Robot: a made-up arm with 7 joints. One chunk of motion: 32 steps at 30 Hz.
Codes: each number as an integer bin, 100 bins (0 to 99) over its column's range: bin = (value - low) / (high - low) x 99, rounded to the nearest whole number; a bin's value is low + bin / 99 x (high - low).
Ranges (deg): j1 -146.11..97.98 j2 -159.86..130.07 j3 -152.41..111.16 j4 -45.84..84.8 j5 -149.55..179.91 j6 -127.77..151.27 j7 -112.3..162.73
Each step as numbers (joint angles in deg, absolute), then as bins.
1 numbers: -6.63 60.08 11.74 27.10 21.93 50.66 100.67
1 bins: 57 75 62 55 52 63 77
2 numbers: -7.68 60.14 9.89 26.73 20.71 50.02 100.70
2 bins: 56 75 61 55 51 63 77
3 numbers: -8.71 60.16 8.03 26.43 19.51 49.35 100.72
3 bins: 56 75 60 55 51 63 77
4 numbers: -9.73 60.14 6.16 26.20 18.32 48.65 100.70
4 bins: 55 75 60 55 50 63 77
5 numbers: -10.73 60.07 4.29 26.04 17.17 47.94 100.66
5 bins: 55 75 59 54 50 62 77
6 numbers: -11.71 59.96 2.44 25.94 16.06 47.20 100.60
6 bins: 55 75 58 54 50 62 77
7 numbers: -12.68 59.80 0.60 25.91 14.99 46.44 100.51
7 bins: 54 75 57 54 49 62 77
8 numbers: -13.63 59.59 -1.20 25.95 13.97 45.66 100.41
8 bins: 54 75 57 54 49 62 77
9 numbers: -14.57 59.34 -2.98 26.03 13.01 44.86 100.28
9 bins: 53 75 56 54 49 61 77
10 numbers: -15.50 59.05 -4.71 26.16 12.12 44.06 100.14
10 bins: 53 75 55 55 49 61 76
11 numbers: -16.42 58.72 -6.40 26.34 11.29 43.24 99.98
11 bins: 53 75 55 55 48 61 76
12 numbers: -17.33 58.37 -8.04 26.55 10.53 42.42 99.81
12 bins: 52 75 54 55 48 60 76
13 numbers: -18.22 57.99 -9.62 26.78 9.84 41.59 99.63
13 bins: 52 74 54 55 48 60 76
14 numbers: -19.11 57.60 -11.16 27.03 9.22 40.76 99.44
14 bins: 52 74 53 55 48 60 76
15 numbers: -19.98 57.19 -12.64 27.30 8.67 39.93 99.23
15 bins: 51 74 52 55 48 59 76
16 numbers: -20.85 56.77 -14.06 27.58 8.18 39.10 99.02
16 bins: 51 74 52 56 47 59 76
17 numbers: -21.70 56.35 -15.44 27.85 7.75 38.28 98.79
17 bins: 50 74 51 56 47 59 76
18 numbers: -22.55 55.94 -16.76 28.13 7.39 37.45 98.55
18 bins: 50 74 51 56 47 59 76
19 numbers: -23.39 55.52 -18.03 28.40 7.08 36.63 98.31
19 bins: 50 74 50 56 47 58 76
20 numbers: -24.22 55.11 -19.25 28.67 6.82 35.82 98.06
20 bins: 49 73 50 56 47 58 76
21 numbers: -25.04 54.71 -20.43 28.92 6.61 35.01 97.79
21 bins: 49 73 50 57 47 58 76
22 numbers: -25.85 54.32 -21.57 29.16 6.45 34.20 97.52
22 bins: 49 73 49 57 47 57 76
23 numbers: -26.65 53.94 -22.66 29.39 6.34 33.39 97.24
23 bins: 48 73 49 57 47 57 75
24 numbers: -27.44 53.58 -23.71 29.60 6.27 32.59 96.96
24 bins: 48 73 48 57 47 57 75
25 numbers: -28.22 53.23 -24.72 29.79 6.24 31.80 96.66
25 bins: 48 73 48 57 47 57 75
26 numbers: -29.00 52.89 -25.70 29.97 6.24 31.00 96.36
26 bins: 47 73 48 57 47 56 75
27 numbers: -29.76 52.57 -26.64 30.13 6.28 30.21 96.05
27 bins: 47 73 47 58 47 56 75
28 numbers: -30.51 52.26 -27.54 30.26 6.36 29.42 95.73
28 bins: 47 72 47 58 47 56 75
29 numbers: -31.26 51.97 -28.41 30.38 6.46 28.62 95.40
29 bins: 47 72 47 58 47 55 75
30 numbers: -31.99 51.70 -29.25 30.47 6.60 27.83 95.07
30 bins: 46 72 46 58 47 55 75
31 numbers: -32.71 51.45 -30.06 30.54 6.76 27.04 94.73
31 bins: 46 72 46 58 47 55 75
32 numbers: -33.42 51.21 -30.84 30.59 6.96 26.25 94.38
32 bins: 46 72 46 58 47 55 74
